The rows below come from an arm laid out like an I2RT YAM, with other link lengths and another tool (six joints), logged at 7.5 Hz.
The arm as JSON. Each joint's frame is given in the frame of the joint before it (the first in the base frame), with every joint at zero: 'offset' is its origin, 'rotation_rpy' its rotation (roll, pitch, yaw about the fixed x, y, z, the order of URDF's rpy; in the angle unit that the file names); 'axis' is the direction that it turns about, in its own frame. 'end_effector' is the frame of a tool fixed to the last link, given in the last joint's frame.
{
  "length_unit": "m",
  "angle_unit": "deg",
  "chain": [
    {
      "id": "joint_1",
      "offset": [
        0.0,
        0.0,
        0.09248
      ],
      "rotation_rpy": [
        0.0,
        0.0,
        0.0
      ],
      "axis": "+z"
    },
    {
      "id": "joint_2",
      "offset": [
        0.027,
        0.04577,
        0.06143
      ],
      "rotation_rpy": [
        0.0,
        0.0,
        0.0
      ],
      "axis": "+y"
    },
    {
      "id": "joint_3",
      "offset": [
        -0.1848,
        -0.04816,
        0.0
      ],
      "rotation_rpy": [
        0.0,
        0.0,
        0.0
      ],
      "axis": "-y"
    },
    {
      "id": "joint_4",
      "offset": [
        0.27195,
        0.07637,
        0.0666
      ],
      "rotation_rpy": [
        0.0,
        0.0,
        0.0
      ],
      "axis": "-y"
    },
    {
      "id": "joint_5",
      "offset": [
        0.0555,
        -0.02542,
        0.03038
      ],
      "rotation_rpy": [
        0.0,
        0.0,
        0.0
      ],
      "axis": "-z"
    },
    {
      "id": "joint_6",
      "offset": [
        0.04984,
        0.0,
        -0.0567
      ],
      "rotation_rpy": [
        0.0,
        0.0,
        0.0
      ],
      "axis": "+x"
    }
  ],
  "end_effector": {
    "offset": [
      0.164,
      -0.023,
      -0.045
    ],
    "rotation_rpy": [
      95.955,
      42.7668,
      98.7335
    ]
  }
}
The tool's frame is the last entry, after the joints.
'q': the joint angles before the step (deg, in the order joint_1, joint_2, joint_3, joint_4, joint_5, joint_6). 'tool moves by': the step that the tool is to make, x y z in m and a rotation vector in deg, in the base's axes. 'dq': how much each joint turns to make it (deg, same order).
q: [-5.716, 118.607, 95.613, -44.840, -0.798, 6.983]
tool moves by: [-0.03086, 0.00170, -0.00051, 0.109, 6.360, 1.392]
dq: [0.001, -0.195, 0.024, -6.579, 0.044, -1.486]
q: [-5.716, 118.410, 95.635, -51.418, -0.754, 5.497]
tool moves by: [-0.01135, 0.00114, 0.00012, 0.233, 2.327, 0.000]
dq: [0.001, -0.002, -0.002, -2.339, 0.000, 0.001]
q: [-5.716, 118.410, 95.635, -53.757, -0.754, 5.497]
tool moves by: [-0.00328, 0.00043, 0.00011, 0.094, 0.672, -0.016]
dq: [0.000, 0.001, 0.000, -0.677, -0.022, 0.022]
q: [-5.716, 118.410, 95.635, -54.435, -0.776, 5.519]
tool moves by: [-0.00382, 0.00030, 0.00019, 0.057, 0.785, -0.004]
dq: [0.000, 0.001, 0.000, -0.786, 0.022, -0.001]
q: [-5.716, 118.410, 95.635, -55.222, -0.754, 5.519]
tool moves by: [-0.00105, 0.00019, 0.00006, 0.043, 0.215, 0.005]
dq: [0.000, -0.001, 0.000, -0.219, -0.022, 0.000]
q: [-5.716, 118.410, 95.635, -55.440, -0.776, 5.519]
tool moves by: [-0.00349, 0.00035, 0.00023, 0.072, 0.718, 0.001]
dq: [0.000, 0.001, 0.001, -0.721, 0.000, -0.001]
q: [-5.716, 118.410, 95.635, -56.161, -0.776, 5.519]
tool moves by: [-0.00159, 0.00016, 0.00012, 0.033, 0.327, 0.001]
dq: [0.000, 0.000, 0.000, -0.329, 0.000, -0.001]
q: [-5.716, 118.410, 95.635, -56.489, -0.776, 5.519]
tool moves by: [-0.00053, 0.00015, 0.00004, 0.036, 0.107, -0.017]
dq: [0.000, -0.001, -0.001, -0.110, -0.022, 0.021]
